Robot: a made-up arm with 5 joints. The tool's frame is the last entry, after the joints. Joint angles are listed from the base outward. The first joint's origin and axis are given. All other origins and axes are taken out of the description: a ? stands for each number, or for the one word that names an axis. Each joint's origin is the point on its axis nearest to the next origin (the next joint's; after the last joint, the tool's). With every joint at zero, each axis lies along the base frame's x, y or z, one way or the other. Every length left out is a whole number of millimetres.
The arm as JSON. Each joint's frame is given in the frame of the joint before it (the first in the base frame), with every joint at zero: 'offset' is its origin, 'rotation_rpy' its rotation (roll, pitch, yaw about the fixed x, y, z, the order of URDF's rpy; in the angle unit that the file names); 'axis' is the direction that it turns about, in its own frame. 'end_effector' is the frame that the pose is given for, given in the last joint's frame.
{
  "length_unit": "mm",
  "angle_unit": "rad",
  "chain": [
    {
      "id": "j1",
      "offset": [
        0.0,
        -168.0,
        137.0
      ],
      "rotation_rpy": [
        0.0,
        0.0,
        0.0
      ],
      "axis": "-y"
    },
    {
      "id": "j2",
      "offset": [
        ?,
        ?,
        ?
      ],
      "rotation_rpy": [
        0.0,
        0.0,
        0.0
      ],
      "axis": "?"
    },
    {
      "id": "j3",
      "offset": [
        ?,
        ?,
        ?
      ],
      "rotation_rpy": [
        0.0,
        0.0,
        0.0
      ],
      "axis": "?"
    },
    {
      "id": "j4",
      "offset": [
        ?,
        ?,
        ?
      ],
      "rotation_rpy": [
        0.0,
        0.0,
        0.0
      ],
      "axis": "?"
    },
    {
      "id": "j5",
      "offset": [
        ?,
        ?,
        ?
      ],
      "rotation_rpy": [
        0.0,
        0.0,
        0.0
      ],
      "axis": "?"
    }
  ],
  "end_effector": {
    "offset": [
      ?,
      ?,
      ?
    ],
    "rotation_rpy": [
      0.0,
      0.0,
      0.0
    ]
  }
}
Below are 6 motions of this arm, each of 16 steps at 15 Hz.
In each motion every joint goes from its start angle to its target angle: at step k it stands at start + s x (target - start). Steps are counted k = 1, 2, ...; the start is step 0. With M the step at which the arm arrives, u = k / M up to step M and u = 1 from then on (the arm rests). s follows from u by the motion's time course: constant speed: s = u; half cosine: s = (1 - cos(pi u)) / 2; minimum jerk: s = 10 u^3 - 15 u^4 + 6 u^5.
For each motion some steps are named. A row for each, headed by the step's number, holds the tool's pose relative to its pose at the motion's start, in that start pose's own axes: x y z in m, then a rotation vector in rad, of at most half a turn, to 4 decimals.
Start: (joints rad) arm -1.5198 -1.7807 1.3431 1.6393 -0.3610
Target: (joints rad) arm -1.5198 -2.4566 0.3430 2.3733 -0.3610
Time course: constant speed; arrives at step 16
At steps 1, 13, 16:
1: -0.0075 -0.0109 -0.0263 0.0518 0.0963 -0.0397
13: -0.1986 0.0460 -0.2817 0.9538 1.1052 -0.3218
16: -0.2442 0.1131 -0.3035 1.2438 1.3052 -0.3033

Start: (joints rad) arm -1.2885 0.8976 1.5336 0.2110 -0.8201
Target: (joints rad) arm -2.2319 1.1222 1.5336 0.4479 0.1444
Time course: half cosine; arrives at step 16
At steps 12, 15, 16:
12: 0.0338 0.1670 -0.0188 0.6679 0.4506 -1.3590
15: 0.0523 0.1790 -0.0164 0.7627 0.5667 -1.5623
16: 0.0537 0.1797 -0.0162 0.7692 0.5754 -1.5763

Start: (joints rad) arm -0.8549 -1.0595 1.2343 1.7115 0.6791
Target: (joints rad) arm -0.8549 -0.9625 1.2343 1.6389 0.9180
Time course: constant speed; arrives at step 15
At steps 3, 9, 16:
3: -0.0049 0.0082 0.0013 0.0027 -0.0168 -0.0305
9: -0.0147 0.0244 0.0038 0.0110 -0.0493 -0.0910
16: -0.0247 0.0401 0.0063 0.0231 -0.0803 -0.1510

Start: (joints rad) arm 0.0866 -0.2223 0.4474 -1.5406 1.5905
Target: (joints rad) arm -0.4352 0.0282 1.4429 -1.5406 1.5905
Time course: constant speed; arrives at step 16
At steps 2, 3, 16:
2: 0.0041 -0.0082 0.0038 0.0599 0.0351 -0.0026
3: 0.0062 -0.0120 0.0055 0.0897 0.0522 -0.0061
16: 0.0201 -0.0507 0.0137 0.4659 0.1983 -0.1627

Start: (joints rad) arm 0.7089 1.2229 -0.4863 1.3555 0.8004
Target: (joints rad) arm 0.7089 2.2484 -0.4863 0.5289 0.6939
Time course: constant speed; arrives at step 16
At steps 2, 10, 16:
2: 0.0143 -0.0179 0.0056 -0.0142 -0.1616 -0.0146
10: 0.0379 -0.0832 0.0387 -0.1203 -0.8088 0.0546
16: 0.0291 -0.1252 0.0596 -0.2547 -1.2618 0.2407

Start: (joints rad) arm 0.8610 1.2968 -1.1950 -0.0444 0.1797
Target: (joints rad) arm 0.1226 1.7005 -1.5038 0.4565 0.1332
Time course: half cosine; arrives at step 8
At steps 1, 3, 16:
1: -0.0035 -0.0010 -0.0026 -0.0102 0.0370 0.0327
3: -0.0282 -0.0131 -0.0192 -0.1041 0.2829 0.2646
16: -0.0621 -0.0805 -0.0496 -0.5088 0.7468 0.8130

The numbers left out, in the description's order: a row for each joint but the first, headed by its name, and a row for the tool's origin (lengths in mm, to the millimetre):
j2: xyz 10.0 0.0 -2.0, axis +z
j3: xyz 8.0 9.0 0.0, axis -y
j4: xyz -94.0 0.0 -217.0, axis +y
j5: xyz 206.0 0.0 35.0, axis -z
tool: xyz -97.0 10.0 0.0

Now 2 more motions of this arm.
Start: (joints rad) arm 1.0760 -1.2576 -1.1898 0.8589 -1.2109
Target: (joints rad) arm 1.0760 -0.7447 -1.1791 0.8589 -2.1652
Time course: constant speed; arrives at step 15
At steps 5, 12, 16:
5: -0.0453 -0.0399 0.0180 -0.0339 0.1485 0.2391
12: -0.0957 -0.0861 0.0551 -0.0005 0.3697 0.5677
16: -0.1126 -0.1019 0.0728 0.0439 0.4634 0.7040

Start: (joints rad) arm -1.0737 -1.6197 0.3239 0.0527 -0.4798
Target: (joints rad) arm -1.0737 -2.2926 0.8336 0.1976 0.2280
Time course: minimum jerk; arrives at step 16
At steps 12, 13, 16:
12: 0.0487 -0.0701 0.0231 -0.3175 -0.2844 -1.1748
13: 0.0503 -0.0775 0.0265 -0.3389 -0.3078 -1.2426
16: 0.0514 -0.0843 0.0297 -0.3582 -0.3293 -1.3026

